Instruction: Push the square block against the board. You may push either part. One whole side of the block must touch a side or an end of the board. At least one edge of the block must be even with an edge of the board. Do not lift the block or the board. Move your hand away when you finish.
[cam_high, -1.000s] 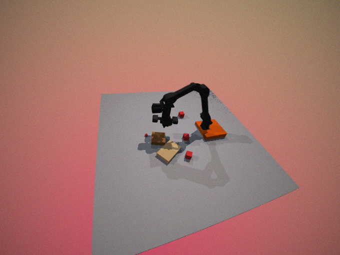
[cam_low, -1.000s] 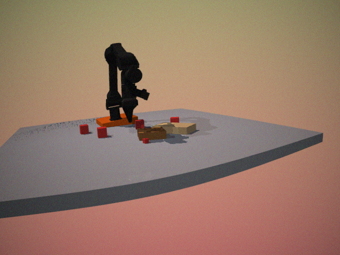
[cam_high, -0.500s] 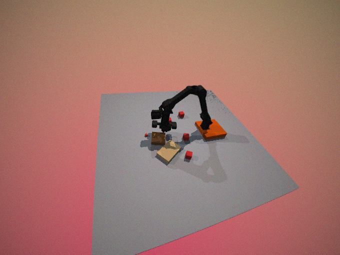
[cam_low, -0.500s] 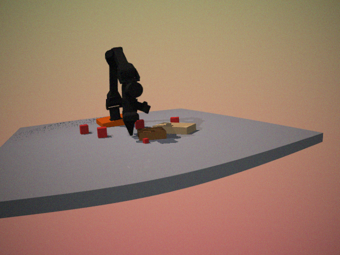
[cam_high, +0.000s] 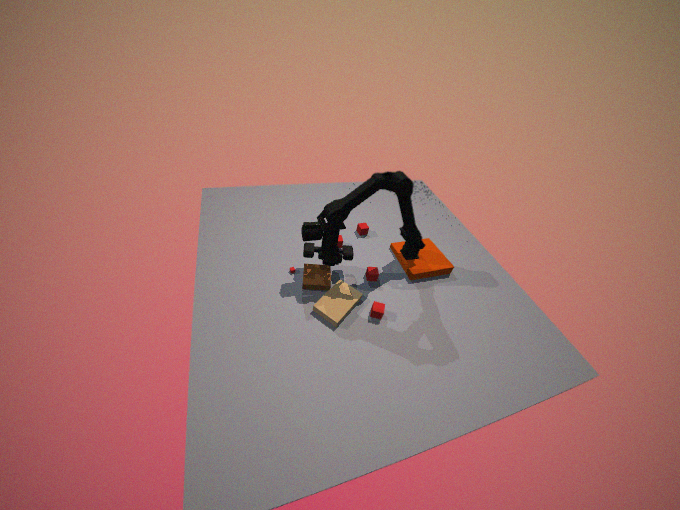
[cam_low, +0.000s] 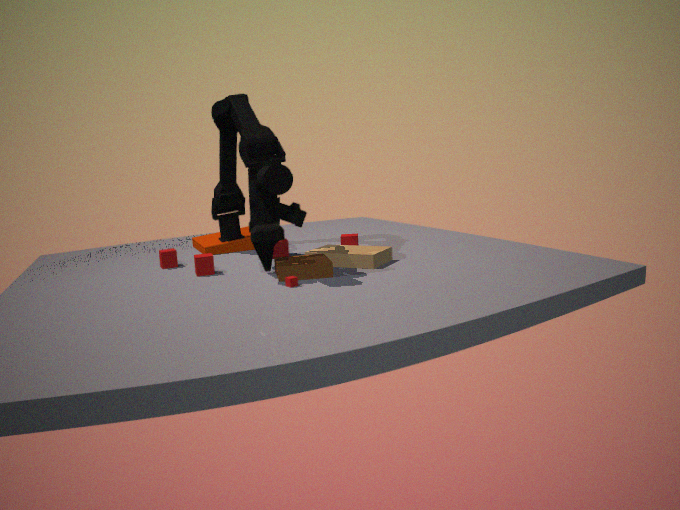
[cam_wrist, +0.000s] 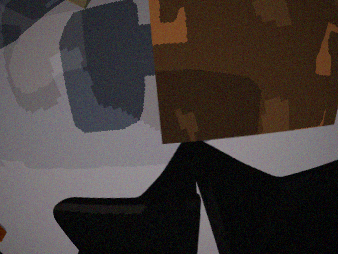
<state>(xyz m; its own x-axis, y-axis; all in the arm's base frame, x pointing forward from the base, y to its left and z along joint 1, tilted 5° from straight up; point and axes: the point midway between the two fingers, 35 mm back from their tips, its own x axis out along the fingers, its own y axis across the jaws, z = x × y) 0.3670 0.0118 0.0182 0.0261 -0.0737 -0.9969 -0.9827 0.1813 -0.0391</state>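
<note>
My gripper tip is 60 mm to the right of the square block, 50 mm short of it and 10 mm below it. From my gripper tip the other things lie so: board 180 mm to the left, 10 mm behind, 10 mm above; then tiny red cube 130 mm ahead, 10 mm to the left.
</note>
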